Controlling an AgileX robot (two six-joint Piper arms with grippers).
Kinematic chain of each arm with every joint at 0, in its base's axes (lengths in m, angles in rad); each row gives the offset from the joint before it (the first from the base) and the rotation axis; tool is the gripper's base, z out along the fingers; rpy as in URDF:
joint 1: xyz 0 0 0.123 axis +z
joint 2: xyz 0 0 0 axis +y
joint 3: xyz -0.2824 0 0.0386 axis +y
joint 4: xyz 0.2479 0 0.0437 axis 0.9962 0 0.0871
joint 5: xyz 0 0 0 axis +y
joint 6: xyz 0.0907 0 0.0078 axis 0.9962 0 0.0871
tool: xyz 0 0 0 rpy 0 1.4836 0
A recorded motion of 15 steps. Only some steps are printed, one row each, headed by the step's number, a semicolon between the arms.
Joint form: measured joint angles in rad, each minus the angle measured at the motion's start. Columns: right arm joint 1, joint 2, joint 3, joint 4, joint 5, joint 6; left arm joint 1, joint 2, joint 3, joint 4, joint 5, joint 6.
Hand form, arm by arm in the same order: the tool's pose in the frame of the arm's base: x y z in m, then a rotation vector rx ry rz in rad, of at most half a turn. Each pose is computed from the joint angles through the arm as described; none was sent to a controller.
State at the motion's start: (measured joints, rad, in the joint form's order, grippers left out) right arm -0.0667 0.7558 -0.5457 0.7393 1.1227 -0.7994; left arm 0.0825 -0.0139 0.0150 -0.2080 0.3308 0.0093
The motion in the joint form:
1: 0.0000 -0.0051 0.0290 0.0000 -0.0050 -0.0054; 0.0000 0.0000 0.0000 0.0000 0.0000 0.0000
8: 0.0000 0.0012 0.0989 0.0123 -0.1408 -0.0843; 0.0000 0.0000 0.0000 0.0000 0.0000 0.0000
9: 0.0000 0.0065 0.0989 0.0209 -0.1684 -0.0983; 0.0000 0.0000 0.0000 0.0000 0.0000 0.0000
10: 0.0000 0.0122 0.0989 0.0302 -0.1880 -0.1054; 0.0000 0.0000 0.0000 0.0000 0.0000 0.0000
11: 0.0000 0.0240 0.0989 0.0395 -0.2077 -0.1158; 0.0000 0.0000 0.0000 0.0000 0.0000 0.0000
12: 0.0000 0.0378 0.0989 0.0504 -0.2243 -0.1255; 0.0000 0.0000 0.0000 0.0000 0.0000 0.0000
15: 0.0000 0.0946 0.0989 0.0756 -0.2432 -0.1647; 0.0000 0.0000 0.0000 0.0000 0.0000 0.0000
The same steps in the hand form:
1: 0.1050 0.0483 0.2632 -0.6261 2.4143 0.6798; 0.0536 -0.0017 0.1796 -0.1964 1.7997 -0.1355
8: 0.1108 0.0445 0.2458 -0.6100 2.3754 0.5890; 0.0536 -0.0017 0.1796 -0.1964 1.7997 -0.1355
9: 0.1138 0.0437 0.2462 -0.6023 2.3576 0.5709; 0.0536 -0.0017 0.1796 -0.1964 1.7997 -0.1355
10: 0.1161 0.0434 0.2464 -0.5908 2.3468 0.5633; 0.0536 -0.0017 0.1796 -0.1964 1.7997 -0.1355
11: 0.1193 0.0429 0.2459 -0.5817 2.3403 0.5567; 0.0536 -0.0017 0.1796 -0.1964 1.7997 -0.1355
12: 0.1224 0.0426 0.2452 -0.5721 2.3370 0.5552; 0.0536 -0.0017 0.1796 -0.1964 1.7997 -0.1355
15: 0.1311 0.0425 0.2397 -0.5754 2.3544 0.5720; 0.0536 -0.0017 0.1796 -0.1964 1.7997 -0.1355

